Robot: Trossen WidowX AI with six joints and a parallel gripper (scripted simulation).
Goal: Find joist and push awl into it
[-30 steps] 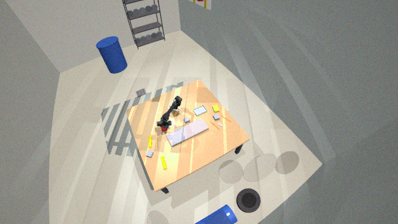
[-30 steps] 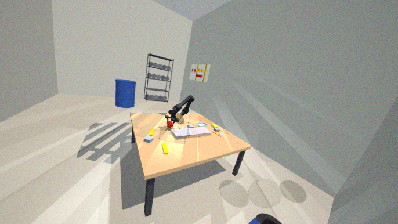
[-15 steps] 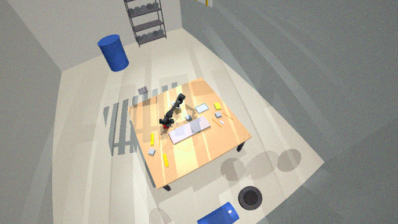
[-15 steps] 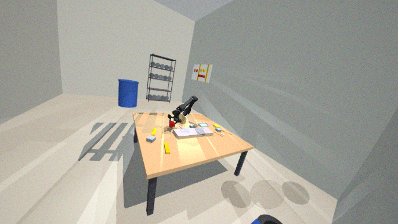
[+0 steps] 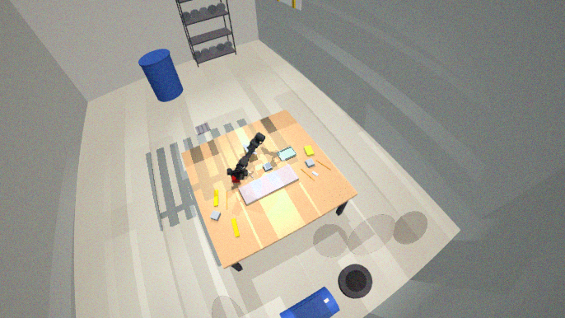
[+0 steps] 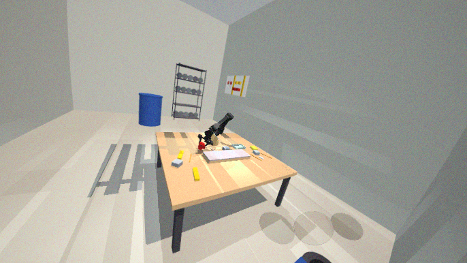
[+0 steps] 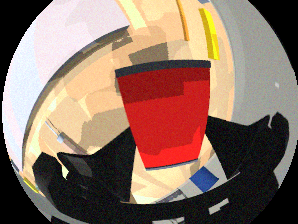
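The awl lies 5 cm ahead of my gripper tip, 14 cm to the left of it and 6 cm below it. From my gripper tip the other things lie so: red stud finder (2 cm behind, 2 cm below); yellow block (13 cm ahead, 75 cm to the left, 5 cm below); light blue tray (2 cm ahead, 55 cm to the left, 5 cm below).
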